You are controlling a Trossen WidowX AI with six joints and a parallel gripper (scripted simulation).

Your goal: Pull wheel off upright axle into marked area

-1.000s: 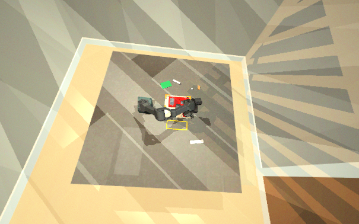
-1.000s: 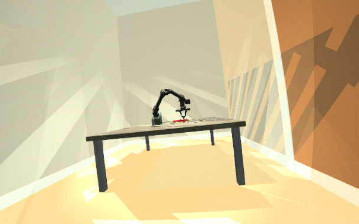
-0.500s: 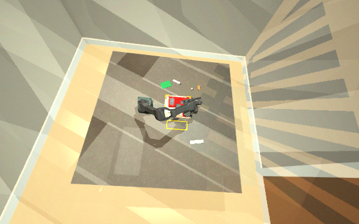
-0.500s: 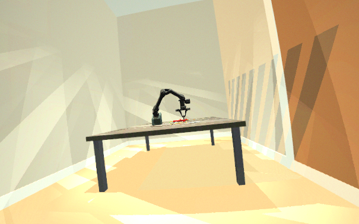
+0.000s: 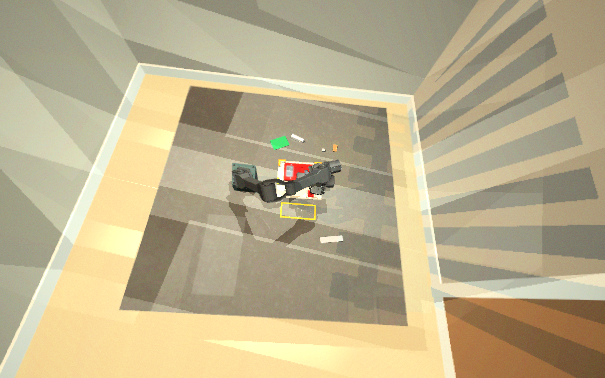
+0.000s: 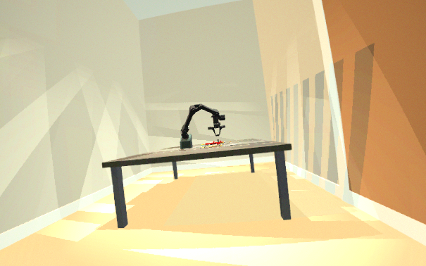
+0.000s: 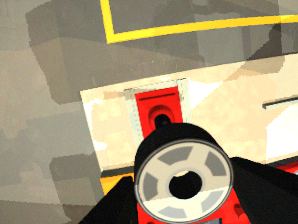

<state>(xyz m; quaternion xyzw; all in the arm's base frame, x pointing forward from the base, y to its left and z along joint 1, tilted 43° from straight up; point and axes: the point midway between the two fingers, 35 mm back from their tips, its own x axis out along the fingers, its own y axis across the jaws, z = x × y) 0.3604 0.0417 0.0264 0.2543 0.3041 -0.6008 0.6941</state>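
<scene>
My gripper tip is now 9 cm to the right of the white base plate, 9 cm above it and 7 cm past it. Round my gripper tip: orange wooden piece: 33 cm to the left, 10 cm below, 10 cm ahead; white bar: 34 cm to the left, 14 cm behind, 9 cm below; white wheel: right at my gripper tip.
</scene>
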